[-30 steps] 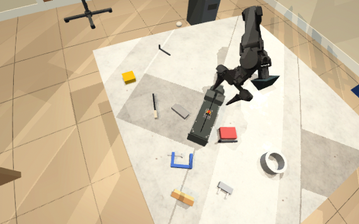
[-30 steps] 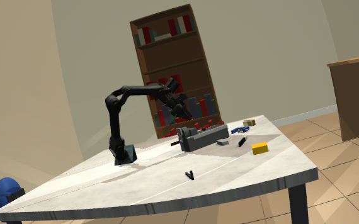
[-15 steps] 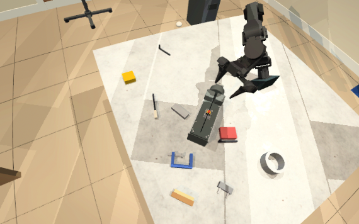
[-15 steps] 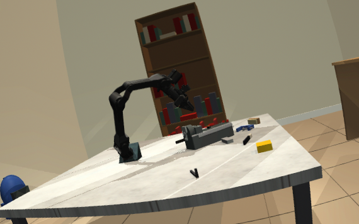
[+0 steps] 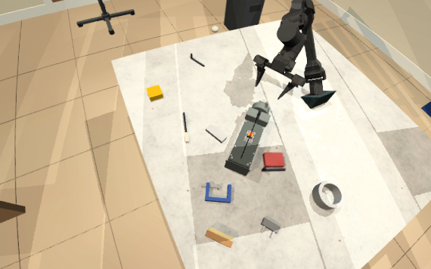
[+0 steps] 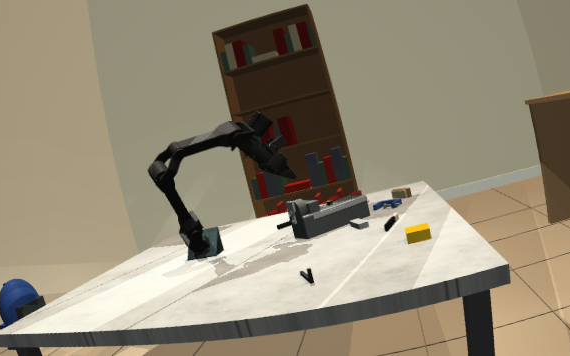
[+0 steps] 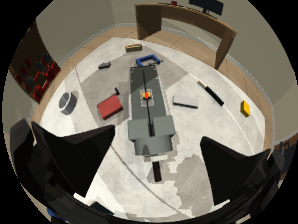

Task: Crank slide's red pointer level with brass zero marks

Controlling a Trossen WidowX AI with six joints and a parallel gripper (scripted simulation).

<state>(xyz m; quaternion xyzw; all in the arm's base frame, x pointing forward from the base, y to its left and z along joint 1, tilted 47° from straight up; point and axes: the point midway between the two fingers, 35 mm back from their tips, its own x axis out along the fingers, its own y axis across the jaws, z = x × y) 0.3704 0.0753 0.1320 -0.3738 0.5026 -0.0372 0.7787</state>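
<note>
Now: gripper tip 6 cm past the crank handle, 3 cm to the left of it and 14 cm above it. From my gripper tip the other things lie so: grey block: 17 cm ahead, 3 cm to the right, 19 cm below; then red pointer: 9 cm ahead, 7 cm to the left, 12 cm below; then red block: 4 cm ahead, 18 cm to the left, 19 cm below.
</note>
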